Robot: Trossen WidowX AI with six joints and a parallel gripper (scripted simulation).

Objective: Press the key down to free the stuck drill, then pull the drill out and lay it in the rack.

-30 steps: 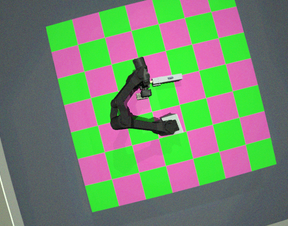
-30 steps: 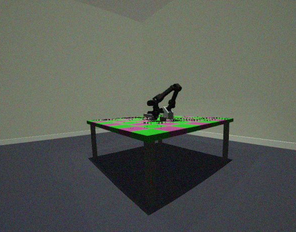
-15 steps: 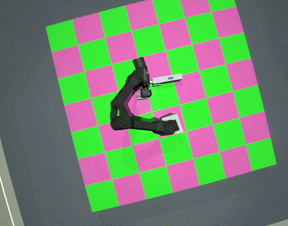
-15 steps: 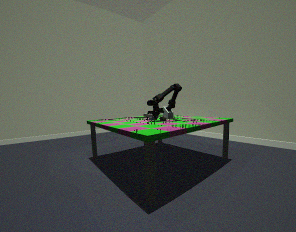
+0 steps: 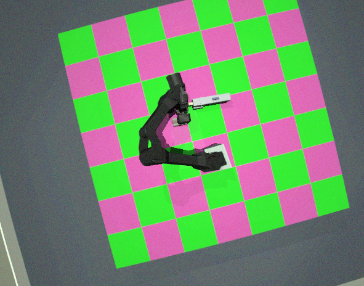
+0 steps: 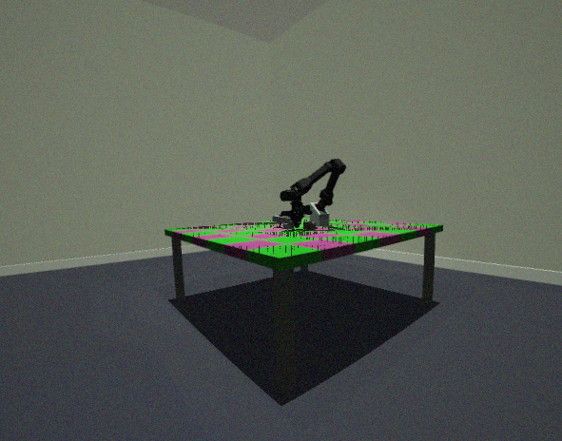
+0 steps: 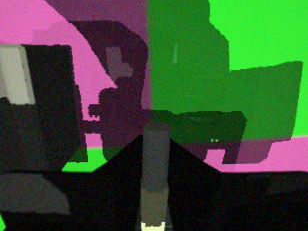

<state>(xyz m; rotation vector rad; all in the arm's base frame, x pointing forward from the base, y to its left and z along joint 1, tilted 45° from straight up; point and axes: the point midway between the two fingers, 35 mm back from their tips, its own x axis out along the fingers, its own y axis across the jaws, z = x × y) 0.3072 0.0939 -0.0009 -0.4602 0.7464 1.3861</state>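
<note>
Now: gripper tip 10 mm past the drill, 40 mm to the left of it and 40 mm below it. Also, from my gripper tip: small dark pin 30 mm behind, 170 mm to the right, 40 mm above; then grey holder block 30 mm behind, 140 mm to the right, 30 mm above; then rack 70 mm behind, 40 mm to the left, 10 mm above.
</note>
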